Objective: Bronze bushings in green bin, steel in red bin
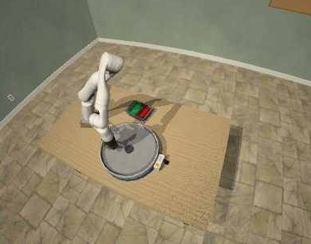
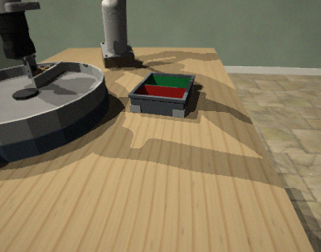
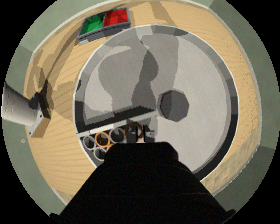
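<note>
The bin is 38 cm to the left of my hand, 7 cm below it and 7 cm behind it. From my hand the other things lie so: grey turntable 8 cm ahead, 4 cm below, 3 cm to the left.
</note>
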